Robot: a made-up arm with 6 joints.
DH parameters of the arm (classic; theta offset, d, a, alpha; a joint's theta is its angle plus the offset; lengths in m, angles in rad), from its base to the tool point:
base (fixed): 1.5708 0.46 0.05 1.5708
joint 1: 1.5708 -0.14 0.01 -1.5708
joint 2: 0.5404 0 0.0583 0
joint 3: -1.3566 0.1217 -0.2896 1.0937
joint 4: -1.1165 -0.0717 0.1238 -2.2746
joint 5: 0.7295 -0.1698 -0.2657 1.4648
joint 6: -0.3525 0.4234 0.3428 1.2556
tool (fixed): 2.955 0.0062 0 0
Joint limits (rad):
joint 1: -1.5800..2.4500
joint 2: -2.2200..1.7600
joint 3: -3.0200..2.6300
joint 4: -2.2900..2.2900
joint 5: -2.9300..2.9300
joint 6: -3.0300..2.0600
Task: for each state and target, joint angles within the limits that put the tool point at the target. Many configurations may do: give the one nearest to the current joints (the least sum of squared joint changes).
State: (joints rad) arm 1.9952 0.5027 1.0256 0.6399 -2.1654 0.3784
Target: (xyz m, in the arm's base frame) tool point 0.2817 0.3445 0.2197
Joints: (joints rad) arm 1.8574 0.6057 1.1387 0.5817 -2.0619 0.2676
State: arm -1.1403 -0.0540 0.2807 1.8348 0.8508 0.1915
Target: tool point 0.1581 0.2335 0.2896
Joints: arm -1.3090 -0.1349 0.3752 1.0492 1.2041 -0.3908
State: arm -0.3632 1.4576 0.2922 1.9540 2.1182 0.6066
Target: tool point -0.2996 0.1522 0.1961
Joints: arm -0.3704 1.5557 0.4033 1.8957 2.2996 0.4699
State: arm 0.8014 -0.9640 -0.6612 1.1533 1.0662 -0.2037
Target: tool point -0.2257 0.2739 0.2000
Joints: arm 0.7273 -1.0637 -0.7610 1.1691 0.8551 -0.5043
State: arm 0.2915 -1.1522 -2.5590 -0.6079 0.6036 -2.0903
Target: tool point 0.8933 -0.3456 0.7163
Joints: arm 0.7324 -1.3153 -2.6493 -1.5539 1.1557 -1.8125
